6 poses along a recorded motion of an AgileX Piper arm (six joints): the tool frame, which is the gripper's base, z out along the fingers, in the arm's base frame.
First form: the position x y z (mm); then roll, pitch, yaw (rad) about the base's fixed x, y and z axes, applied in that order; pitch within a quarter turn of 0, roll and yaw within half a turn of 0.
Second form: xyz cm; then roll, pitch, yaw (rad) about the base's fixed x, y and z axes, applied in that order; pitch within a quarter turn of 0, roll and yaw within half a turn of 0. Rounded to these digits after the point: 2 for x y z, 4 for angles.
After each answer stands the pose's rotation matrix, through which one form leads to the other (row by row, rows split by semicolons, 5 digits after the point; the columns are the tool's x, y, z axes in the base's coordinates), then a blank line. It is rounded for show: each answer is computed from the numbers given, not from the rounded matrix.
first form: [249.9, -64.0, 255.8, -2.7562, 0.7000, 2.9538]
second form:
[24.99, -6.40, 25.58, -2.7562, 0.7000, 2.9538]
-0.75140 0.41092 0.51629; 0.14279 0.86515 -0.48076; -0.64422 -0.28752 -0.70874

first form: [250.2, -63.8, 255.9, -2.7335, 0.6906, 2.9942]
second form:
[25.02, -6.38, 25.59, -2.7335, 0.6906, 2.9942]
-0.76251 0.38486 0.52007; 0.11321 0.87080 -0.47842; -0.63700 -0.30592 -0.70756

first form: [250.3, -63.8, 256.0, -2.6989, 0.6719, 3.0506]
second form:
[25.03, -6.38, 25.60, -2.6989, 0.6719, 3.0506]
-0.77940 0.34766 0.52122; 0.07112 0.87563 -0.47771; -0.62247 -0.33526 -0.70720

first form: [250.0, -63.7, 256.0, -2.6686, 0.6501, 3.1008]
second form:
[25.00, -6.37, 25.60, -2.6686, 0.6501, 3.1008]
-0.79536 0.31180 0.51979; 0.03246 0.87822 -0.47715; -0.60527 -0.36263 -0.70863

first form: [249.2, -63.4, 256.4, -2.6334, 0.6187, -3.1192]
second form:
[24.92, -6.34, 25.64, -2.6334, 0.6187, -3.1192]
-0.81443 0.26258 0.51745; -0.01824 0.87973 -0.47513; -0.57998 -0.39640 -0.71168

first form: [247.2, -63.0, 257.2, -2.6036, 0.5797, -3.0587]
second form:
[24.72, -6.30, 25.72, -2.6036, 0.5797, -3.0587]
-0.83375 0.20862 0.51121; -0.06927 0.87903 -0.47171; -0.54777 -0.42870 -0.71844

